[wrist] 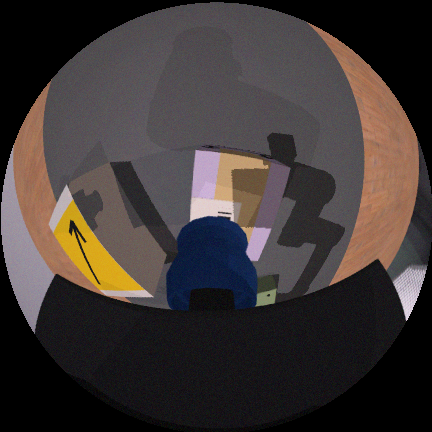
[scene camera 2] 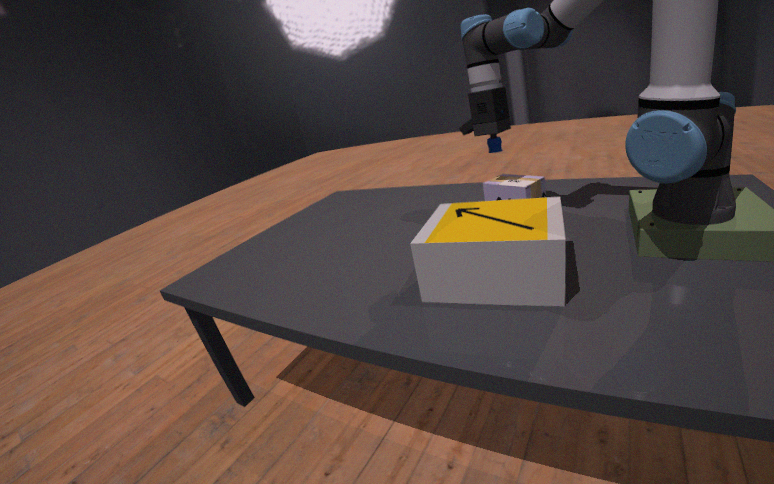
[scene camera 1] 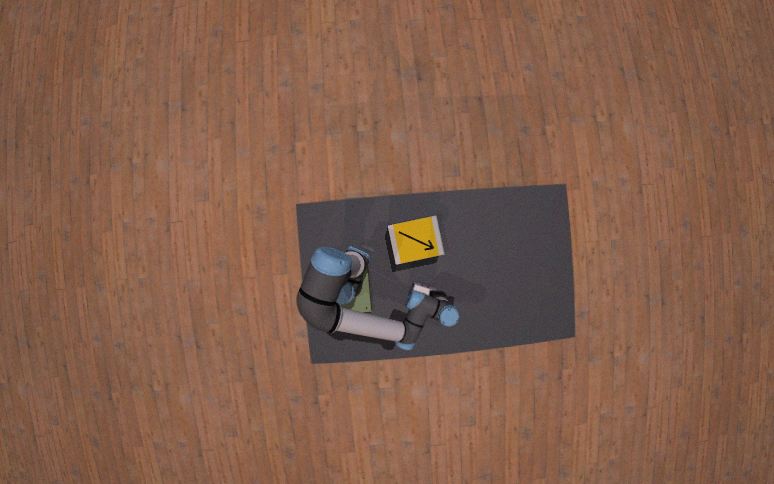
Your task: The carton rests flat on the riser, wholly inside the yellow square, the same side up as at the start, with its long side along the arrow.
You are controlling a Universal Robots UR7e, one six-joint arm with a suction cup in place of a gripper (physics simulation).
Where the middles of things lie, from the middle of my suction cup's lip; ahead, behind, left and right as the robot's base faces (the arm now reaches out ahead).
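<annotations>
The carton [scene camera 2: 506,186] is 140 mm below my suction cup, 30 mm behind it and 20 mm to the right of it. And there's the riser [scene camera 2: 506,252], which is 270 mm to the left of my suction cup, 100 mm behind it and 140 mm below it.
</annotations>
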